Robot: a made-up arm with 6 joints. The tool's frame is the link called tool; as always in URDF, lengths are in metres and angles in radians. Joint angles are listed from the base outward.
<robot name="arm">
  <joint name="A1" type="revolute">
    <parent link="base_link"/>
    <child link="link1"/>
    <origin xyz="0.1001 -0.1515 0.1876" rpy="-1.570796 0 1.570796"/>
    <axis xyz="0 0 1"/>
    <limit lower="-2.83" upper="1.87"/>
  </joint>
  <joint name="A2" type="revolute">
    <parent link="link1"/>
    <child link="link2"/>
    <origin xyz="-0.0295 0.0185 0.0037" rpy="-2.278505 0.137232 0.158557"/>
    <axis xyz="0 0 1"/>
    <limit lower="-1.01" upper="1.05"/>
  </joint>
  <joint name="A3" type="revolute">
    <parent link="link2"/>
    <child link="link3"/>
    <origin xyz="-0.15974 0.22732 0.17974" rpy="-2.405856 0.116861 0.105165"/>
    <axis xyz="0 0 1"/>
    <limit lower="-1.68" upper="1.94"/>
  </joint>
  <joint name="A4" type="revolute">
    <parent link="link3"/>
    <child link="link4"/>
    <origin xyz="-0.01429 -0.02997 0.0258" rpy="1.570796 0 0.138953"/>
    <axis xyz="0 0 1"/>
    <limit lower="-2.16" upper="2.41"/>
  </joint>
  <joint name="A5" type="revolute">
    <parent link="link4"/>
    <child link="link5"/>
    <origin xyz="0.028 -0.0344 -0.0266" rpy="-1.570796 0 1.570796"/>
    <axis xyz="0 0 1"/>
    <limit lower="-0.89" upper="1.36"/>
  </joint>
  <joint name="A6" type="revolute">
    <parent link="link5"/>
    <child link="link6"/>
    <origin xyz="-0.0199 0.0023 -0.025" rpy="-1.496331 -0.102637 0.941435"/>
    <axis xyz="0 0 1"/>
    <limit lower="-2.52" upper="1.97"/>
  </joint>
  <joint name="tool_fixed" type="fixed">
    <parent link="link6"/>
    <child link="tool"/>
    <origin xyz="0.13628 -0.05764 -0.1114" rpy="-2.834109 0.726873 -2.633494"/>
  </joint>
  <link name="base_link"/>
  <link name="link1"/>
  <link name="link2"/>
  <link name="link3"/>
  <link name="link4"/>
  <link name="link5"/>
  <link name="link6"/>
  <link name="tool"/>
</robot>
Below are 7 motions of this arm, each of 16 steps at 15 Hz.
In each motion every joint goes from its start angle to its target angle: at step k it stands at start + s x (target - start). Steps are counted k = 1, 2, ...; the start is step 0. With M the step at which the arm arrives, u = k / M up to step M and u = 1 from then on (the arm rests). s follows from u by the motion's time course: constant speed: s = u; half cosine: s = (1 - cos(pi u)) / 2; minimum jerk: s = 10 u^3 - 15 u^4 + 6 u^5.
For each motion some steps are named. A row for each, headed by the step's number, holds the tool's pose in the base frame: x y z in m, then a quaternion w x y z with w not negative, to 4 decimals.
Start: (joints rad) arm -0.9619 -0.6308 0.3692 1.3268 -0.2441 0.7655
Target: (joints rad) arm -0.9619 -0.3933 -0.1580 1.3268 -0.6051 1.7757
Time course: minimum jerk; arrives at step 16
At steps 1, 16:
1: 0.5031 -0.3664 0.2380 0.8256 0.4441 0.3042 0.1691
16: 0.4843 -0.3874 0.2875 0.8894 0.1068 0.4023 -0.1892

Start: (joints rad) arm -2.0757 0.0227 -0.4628 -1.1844 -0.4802 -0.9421
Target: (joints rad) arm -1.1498 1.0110 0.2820 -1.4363 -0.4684 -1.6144
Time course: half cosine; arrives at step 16
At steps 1, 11, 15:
1: 0.4215 -0.1242 -0.1417 0.5956 0.7092 0.3394 0.1644
11: 0.2620 -0.2271 -0.2992 0.6097 0.7476 0.2306 0.1269
15: 0.2154 -0.2744 -0.3135 0.6314 0.7447 0.1828 0.1158

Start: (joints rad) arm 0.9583 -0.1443 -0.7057 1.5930 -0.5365 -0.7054
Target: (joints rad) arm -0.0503 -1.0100 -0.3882 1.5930 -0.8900 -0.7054
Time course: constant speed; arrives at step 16
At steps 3, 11, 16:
3: 0.4518 -0.3263 0.3586 0.8499 0.5118 0.0258 0.1228
11: 0.5226 -0.2380 0.2057 0.7084 0.5974 0.3279 0.1839
16: 0.5284 -0.1335 0.1481 0.5852 0.5923 0.4865 0.2646

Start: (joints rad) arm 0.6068 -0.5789 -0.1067 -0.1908 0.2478 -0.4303
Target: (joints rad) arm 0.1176 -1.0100 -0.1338 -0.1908 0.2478 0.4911
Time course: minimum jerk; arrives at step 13
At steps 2, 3, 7, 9, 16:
2: 0.4080 -0.1239 0.3784 0.8740 -0.4058 -0.0173 0.2666
3: 0.4028 -0.1199 0.3722 0.8728 -0.4118 -0.0327 0.2599
7: 0.3520 -0.0799 0.3162 0.8536 -0.4515 -0.1749 0.1923
9: 0.3233 -0.0563 0.2867 0.8372 -0.4617 -0.2529 0.1485
16: 0.3038 -0.0394 0.2668 0.8232 -0.4640 -0.3063 0.1146

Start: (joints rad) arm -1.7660 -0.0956 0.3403 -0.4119 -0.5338 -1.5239
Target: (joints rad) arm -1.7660 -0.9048 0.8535 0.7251 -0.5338 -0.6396
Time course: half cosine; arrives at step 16
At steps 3, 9, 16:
3: 0.5424 -0.1406 -0.0334 0.2851 0.7579 -0.0643 0.5833
9: 0.5567 -0.1688 0.1442 0.2753 0.6161 -0.0371 0.7371
16: 0.5348 -0.1560 0.2699 0.2681 0.4782 0.0593 0.8342

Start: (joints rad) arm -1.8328 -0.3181 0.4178 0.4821 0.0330 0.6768
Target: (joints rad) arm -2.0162 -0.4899 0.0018 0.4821 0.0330 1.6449
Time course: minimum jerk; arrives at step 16
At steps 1, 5, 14, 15, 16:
1: 0.3573 -0.3194 -0.0051 0.6677 0.7402 0.0447 -0.0654
5: 0.3489 -0.3255 0.0250 0.6989 0.6954 0.1003 -0.1335
14: 0.3792 -0.3286 0.1758 0.7544 0.4012 0.3549 -0.3794
15: 0.3807 -0.3283 0.1782 0.7541 0.3951 0.3590 -0.3826
16: 0.3809 -0.3282 0.1786 0.7541 0.3941 0.3597 -0.3830

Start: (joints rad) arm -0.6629 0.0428 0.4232 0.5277 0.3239 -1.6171
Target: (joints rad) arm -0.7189 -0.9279 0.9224 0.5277 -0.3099 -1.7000
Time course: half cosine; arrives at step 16
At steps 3, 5, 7, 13, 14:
3: 0.5147 -0.3662 0.0781 0.2767 0.7280 -0.2350 0.5816
5: 0.5358 -0.3089 0.1120 0.2408 0.7166 -0.1250 0.6426
7: 0.5454 -0.2287 0.1472 0.1932 0.6838 0.0252 0.7031
13: 0.4788 -0.0223 0.1786 0.0645 0.4875 0.4501 0.7454
14: 0.4682 -0.0082 0.1767 0.0542 0.4633 0.4854 0.7395

